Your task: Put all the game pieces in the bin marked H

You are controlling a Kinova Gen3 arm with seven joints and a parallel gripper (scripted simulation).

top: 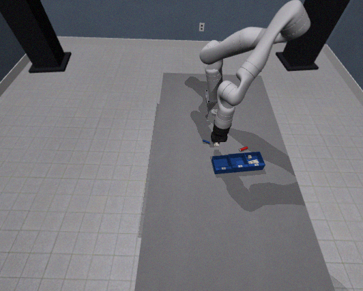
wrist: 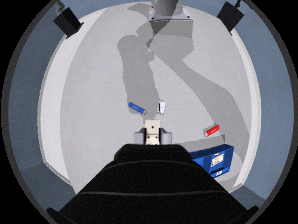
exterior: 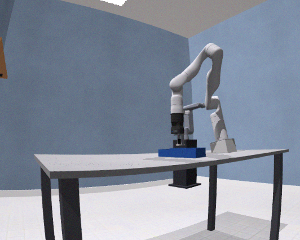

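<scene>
My gripper is now 8 cm short of the die, 17 cm to the right of it and 6 cm above it. The rest, counted from my hand: blue piece: 5 cm behind, 3 cm to the right, 7 cm below; then blue three-compartment bin: 11 cm ahead, 10 cm to the left, 6 cm below; then grey-white piece: 5 cm behind, 2 cm to the left, 7 cm below.
</scene>
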